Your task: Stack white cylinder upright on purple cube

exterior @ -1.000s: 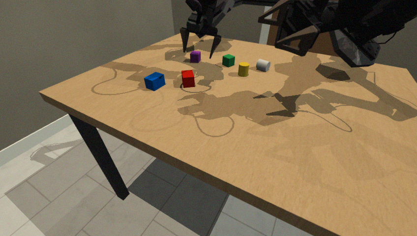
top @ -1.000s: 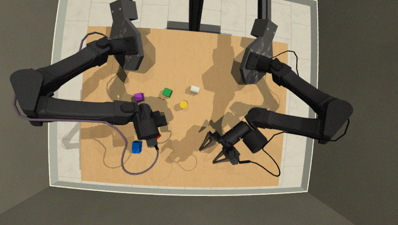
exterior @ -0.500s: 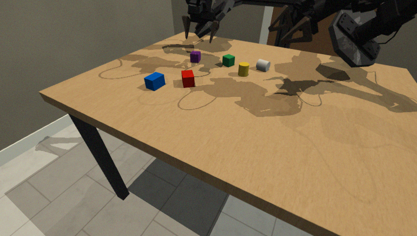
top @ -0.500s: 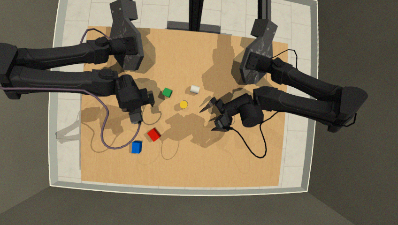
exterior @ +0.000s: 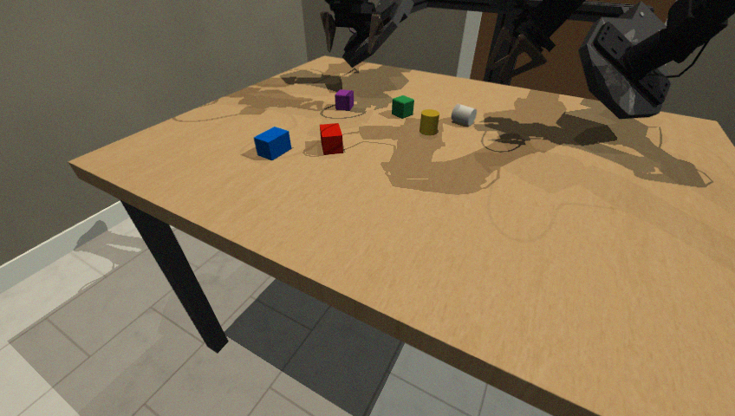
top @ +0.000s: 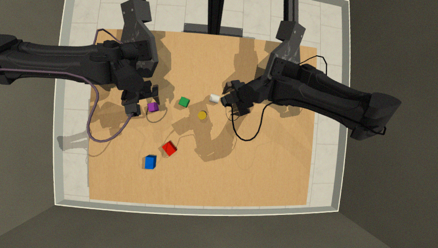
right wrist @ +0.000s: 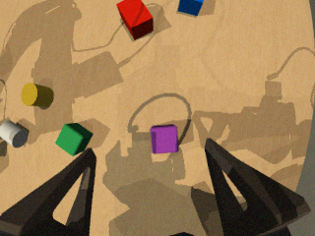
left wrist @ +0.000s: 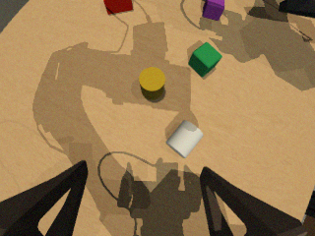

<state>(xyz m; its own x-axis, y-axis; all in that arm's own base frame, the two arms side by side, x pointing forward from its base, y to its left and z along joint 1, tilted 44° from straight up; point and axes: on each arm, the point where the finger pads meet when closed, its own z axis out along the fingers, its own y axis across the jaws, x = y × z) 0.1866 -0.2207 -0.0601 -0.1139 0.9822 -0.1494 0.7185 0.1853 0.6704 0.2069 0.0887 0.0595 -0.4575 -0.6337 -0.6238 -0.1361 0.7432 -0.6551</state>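
My right gripper is now 280 mm to the right of the white cylinder, 130 mm above it and 70 mm past it. The rest, counted from my right hand: red cube (190 mm ahead, 130 mm below, 80 mm to the left); then purple cube (130 mm below, 20 mm to the right); then green cube (130 mm to the left, 130 mm below, 40 mm behind).
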